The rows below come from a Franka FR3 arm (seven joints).
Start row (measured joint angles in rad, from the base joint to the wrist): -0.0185 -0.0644 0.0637 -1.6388 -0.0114 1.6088 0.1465
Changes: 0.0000 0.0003 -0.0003 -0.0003 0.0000 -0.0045 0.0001; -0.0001 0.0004 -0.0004 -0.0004 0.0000 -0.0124 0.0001; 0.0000 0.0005 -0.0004 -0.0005 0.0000 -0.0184 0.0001; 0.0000 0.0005 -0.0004 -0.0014 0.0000 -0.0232 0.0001; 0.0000 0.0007 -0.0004 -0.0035 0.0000 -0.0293 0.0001; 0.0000 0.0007 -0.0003 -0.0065 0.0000 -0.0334 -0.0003; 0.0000 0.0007 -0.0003 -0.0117 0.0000 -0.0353 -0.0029; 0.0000 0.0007 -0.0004 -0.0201 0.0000 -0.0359 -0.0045; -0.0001 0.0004 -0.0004 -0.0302 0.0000 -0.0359 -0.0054; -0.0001 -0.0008 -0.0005 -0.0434 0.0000 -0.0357 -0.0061; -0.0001 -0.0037 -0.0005 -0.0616 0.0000 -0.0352 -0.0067; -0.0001 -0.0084 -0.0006 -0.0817 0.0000 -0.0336 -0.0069; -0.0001 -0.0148 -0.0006 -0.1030 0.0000 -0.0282 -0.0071; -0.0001 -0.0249 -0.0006 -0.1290 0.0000 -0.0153 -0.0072; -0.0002 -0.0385 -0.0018 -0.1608 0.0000 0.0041 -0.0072; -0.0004 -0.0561 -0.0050 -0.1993 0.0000 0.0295 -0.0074; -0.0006 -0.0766 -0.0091 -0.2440 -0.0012 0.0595 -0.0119; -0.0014 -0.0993 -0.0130 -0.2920 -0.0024 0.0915 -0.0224; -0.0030 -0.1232 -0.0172 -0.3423 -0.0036 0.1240 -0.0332; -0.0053 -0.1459 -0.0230 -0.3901 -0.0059 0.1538 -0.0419; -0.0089 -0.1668 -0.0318 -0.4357 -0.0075 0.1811 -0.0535
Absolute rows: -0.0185 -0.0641 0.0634 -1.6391 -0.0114 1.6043 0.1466; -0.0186 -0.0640 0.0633 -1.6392 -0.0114 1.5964 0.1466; -0.0185 -0.0639 0.0633 -1.6393 -0.0114 1.5904 0.1466; -0.0185 -0.0639 0.0633 -1.6402 -0.0114 1.5856 0.1466; -0.0185 -0.0637 0.0633 -1.6423 -0.0114 1.5795 0.1466; -0.0185 -0.0637 0.0634 -1.6453 -0.0114 1.5754 0.1462; -0.0185 -0.0637 0.0634 -1.6505 -0.0114 1.5735 0.1436; -0.0185 -0.0637 0.0633 -1.6589 -0.0114 1.5729 0.1420; -0.0186 -0.0640 0.0633 -1.6690 -0.0114 1.5729 0.1411; -0.0186 -0.0652 0.0632 -1.6822 -0.0114 1.5731 0.1404; -0.0186 -0.0681 0.0632 -1.7004 -0.0114 1.5736 0.1398; -0.0186 -0.0728 0.0631 -1.7205 -0.0114 1.5752 0.1396; -0.0186 -0.0792 0.0631 -1.7418 -0.0114 1.5806 0.1394; -0.0186 -0.0893 0.0631 -1.7678 -0.0114 1.5935 0.1393; -0.0187 -0.1029 0.0619 -1.7996 -0.0114 1.6129 0.1393; -0.0189 -0.1205 0.0587 -1.8381 -0.0114 1.6383 0.1391; -0.0191 -0.1410 0.0546 -1.8828 -0.0126 1.6683 0.1346; -0.0199 -0.1637 0.0507 -1.9308 -0.0138 1.7003 0.1241; -0.0215 -0.1876 0.0465 -1.9811 -0.0150 1.7328 0.1133; -0.0238 -0.2103 0.0407 -2.0289 -0.0173 1.7626 0.1046; -0.0274 -0.2312 0.0319 -2.0745 -0.0189 1.7899 0.0930
